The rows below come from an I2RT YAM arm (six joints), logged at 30 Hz.
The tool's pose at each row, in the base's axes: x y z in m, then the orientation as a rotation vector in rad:
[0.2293 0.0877 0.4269 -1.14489 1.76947 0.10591]
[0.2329 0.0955 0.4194 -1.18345 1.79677 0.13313]
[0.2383 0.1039 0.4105 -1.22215 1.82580 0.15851]
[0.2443 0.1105 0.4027 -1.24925 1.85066 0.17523]
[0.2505 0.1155 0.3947 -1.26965 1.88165 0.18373]
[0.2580 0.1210 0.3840 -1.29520 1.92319 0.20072]
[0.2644 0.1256 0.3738 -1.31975 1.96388 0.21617]
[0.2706 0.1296 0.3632 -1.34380 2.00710 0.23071]
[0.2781 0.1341 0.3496 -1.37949 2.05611 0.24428]
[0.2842 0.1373 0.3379 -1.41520 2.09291 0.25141]
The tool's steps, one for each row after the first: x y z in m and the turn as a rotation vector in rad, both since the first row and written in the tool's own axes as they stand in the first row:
[0.0004 0.0047 0.0104 -0.04550 0.02460 -0.00013]
[0.0014 0.0089 0.0230 -0.09012 0.05175 -0.00031]
[0.0027 0.0113 0.0346 -0.12162 0.07508 0.00101]
[0.0051 0.0127 0.0455 -0.14554 0.10418 0.00534]
[0.0092 0.0146 0.0590 -0.17989 0.14085 0.01429]
[0.0135 0.0165 0.0709 -0.21243 0.17714 0.02274]
[0.0186 0.0184 0.0827 -0.24463 0.21575 0.03199]
[0.0255 0.0209 0.0971 -0.28399 0.26333 0.03662]
[0.0319 0.0229 0.1089 -0.31658 0.30303 0.03413]

